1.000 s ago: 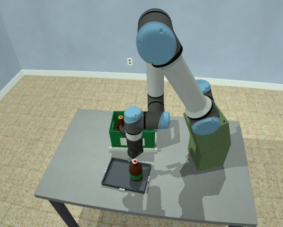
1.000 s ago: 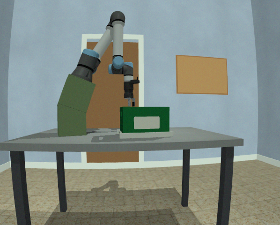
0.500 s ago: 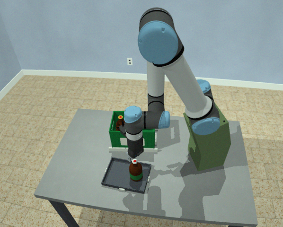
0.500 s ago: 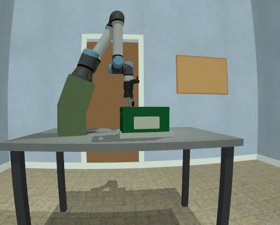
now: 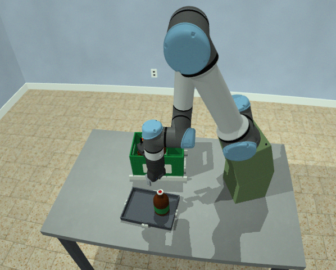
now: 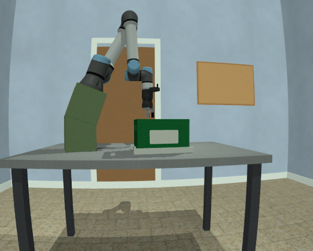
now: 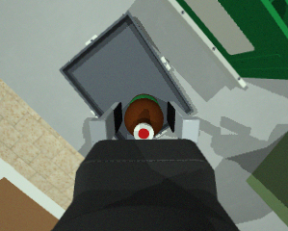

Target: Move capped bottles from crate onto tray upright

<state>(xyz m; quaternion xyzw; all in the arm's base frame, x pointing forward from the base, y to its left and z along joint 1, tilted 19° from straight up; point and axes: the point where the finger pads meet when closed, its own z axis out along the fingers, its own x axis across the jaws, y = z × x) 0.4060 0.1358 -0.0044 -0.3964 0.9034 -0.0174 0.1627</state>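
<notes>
The green crate is 260 mm to the right of my hand, 130 mm below it and 20 mm ahead of it. Round my hand: dark grey tray (200 mm below, 30 mm ahead, 20 mm to the left).
</notes>
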